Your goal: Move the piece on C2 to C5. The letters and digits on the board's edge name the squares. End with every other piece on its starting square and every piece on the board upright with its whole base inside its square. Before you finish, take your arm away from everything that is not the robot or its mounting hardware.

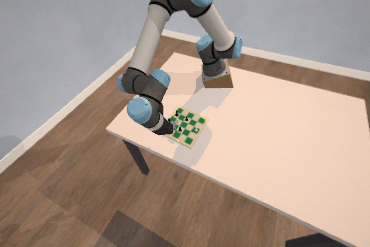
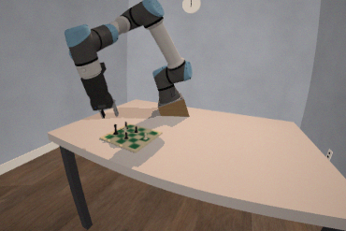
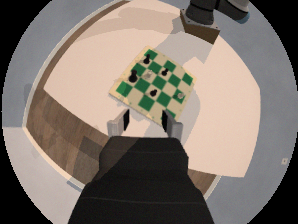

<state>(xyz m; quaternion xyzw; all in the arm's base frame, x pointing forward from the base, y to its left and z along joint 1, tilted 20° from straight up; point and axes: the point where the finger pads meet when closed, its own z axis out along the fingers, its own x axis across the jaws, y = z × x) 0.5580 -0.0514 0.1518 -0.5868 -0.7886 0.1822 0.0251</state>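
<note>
Now: the chessboard 130 mm behind my hand, 30 mm to the left of it and 150 mm below it. Round my hand: white piece 120 mm behind, 100 mm to the left, 140 mm below.
</note>
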